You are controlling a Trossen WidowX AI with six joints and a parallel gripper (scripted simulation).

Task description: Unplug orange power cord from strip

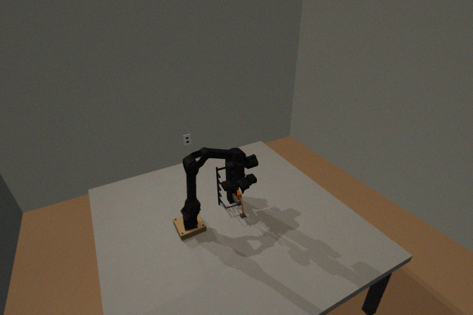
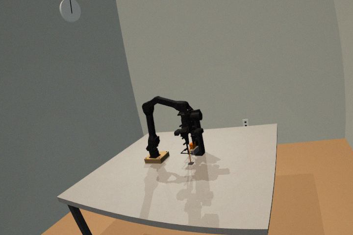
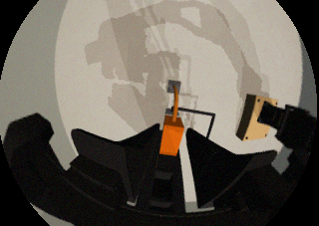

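My gripper tip is 4 cm to the right of the orange plug, 1 cm past it and 1 cm above it.
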